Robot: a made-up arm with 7 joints.
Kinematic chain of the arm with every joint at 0, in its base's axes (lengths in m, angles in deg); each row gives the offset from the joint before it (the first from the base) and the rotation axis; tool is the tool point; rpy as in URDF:
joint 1: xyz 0 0 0.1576 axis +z
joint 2: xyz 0 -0.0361 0.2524 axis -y
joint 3: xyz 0 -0.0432 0.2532 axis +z
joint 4: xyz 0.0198 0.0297 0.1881 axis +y
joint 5: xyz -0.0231 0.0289 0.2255 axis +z
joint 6: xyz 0 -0.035 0.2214 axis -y
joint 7: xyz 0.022 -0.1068 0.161 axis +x
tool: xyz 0 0 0 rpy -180 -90 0
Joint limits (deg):
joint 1: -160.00..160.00
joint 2: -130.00..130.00
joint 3: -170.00..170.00
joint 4: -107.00..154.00
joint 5: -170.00..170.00
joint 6: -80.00..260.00
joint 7: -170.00..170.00
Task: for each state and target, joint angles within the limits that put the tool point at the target. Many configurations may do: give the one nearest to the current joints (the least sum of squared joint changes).
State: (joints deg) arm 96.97 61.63 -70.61 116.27 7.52 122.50 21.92
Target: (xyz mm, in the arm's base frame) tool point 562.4 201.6 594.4
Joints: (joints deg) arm 135.83 60.31 -72.69 126.68 9.46 109.50 21.92
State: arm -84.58 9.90 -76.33 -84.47 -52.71 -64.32 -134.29
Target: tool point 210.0 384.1 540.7
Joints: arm -79.47 18.22 -70.54 -106.78 -61.31 -66.48 -134.29
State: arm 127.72 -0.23 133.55 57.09 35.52 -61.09 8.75
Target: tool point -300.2 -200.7 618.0
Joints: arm 108.31 -11.08 107.13 99.13 26.17 -76.42 8.75
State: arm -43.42 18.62 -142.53 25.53 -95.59 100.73 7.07
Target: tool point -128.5 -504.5 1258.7
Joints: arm -56.29 -19.49 -133.91 33.62 -104.53 82.43 7.07
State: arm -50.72 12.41 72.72 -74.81 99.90 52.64 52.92
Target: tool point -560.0 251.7 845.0
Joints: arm -76.31 2.71 44.02 -103.70 101.64 63.27 52.92
